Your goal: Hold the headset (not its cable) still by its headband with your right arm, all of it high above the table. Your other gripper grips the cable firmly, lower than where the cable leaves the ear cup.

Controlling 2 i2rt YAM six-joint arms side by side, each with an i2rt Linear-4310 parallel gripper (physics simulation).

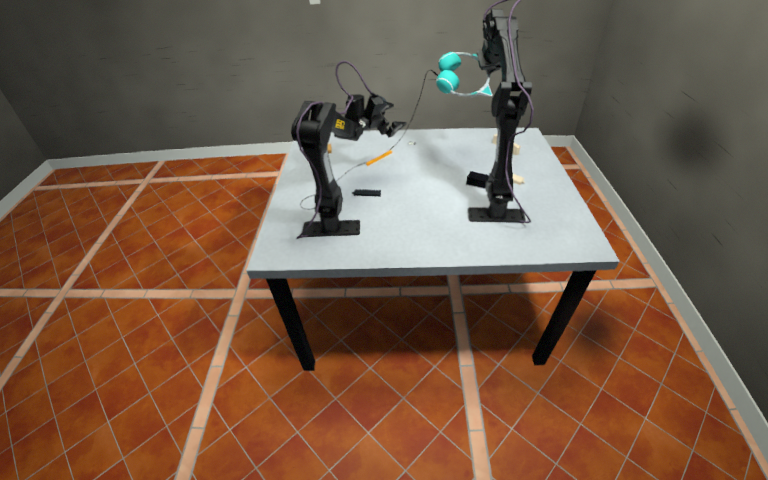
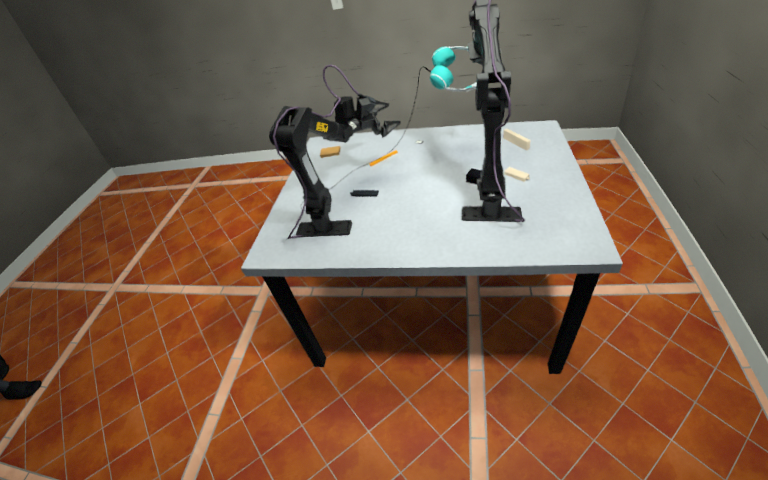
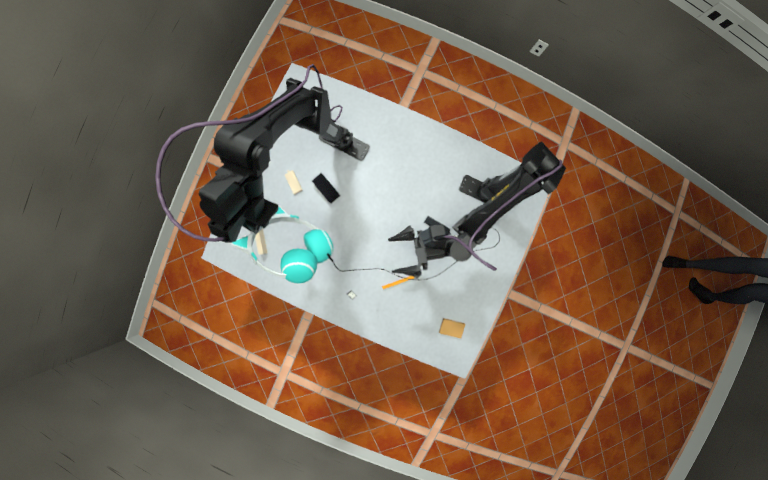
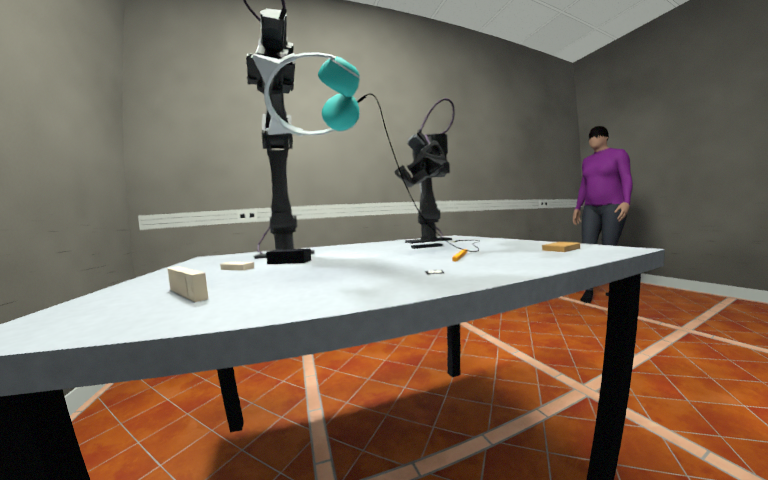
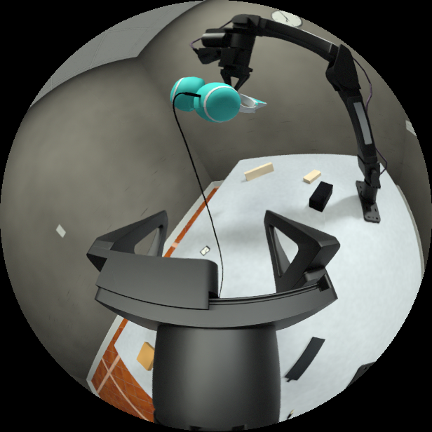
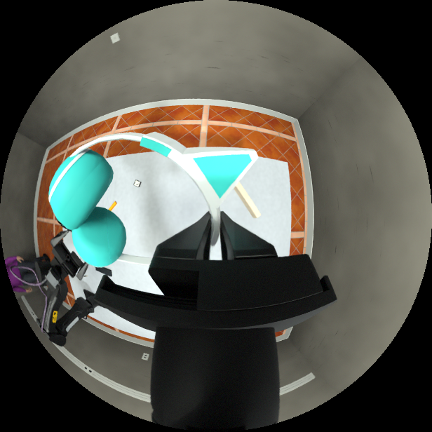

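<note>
The teal-and-white headset [image 1: 447, 81] [image 2: 441, 76] [image 3: 298, 266] [image 4: 340, 112] hangs high above the table [image 1: 430, 249], ear cups towards my left arm. My right gripper [image 5: 231, 94] [image 6: 215, 216] is shut on its white headband beside a cat ear. The thin black cable [image 1: 419, 101] [image 3: 362, 269] [image 4: 386, 133] [image 5: 205, 200] leaves an ear cup and drops to the table. My left gripper [image 1: 398, 114] [image 2: 393, 113] [image 3: 391, 255] [image 5: 215, 215] is open, lower than the ear cups. The cable passes close by its fingertips; the exact gap cannot be told.
On the table lie an orange stick [image 1: 378, 157] beneath my left gripper, a black strip [image 1: 367, 193], a tan block [image 3: 451, 328], a small white item [image 3: 351, 294], a black box [image 3: 326, 187] and two beige blocks [image 4: 187, 283] [image 4: 237, 265]. A person [image 4: 606, 175] stands beyond the table.
</note>
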